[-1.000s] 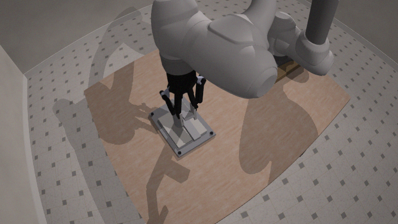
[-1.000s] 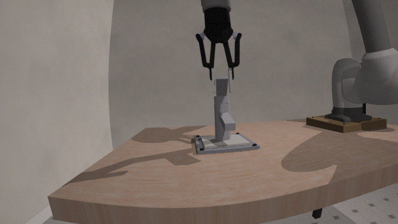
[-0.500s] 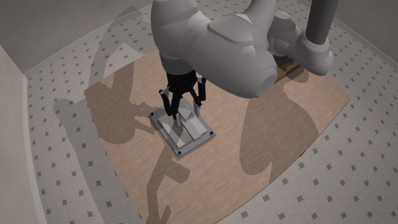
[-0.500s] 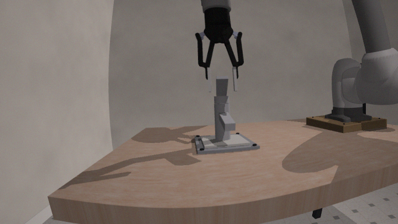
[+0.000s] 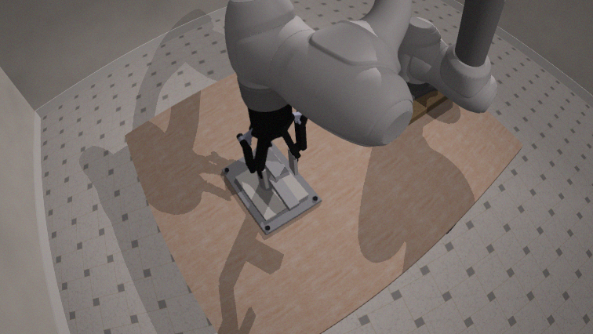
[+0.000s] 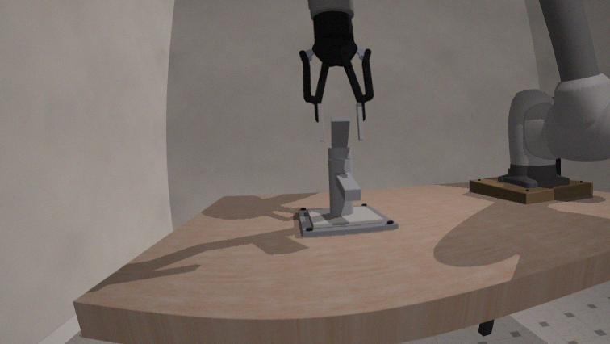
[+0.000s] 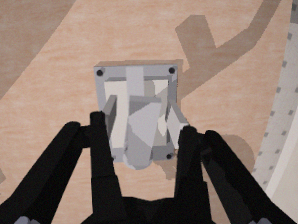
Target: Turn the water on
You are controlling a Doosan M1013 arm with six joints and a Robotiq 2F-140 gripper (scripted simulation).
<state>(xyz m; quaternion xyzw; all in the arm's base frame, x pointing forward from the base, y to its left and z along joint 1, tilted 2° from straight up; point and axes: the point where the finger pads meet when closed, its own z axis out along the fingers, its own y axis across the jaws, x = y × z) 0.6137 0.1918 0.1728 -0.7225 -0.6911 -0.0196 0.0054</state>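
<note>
Right now my hand is 40 mm to the left of the lever and 20 mm above it. Also, from my hand: grey tap: 60 mm to the right, 80 mm below.
</note>
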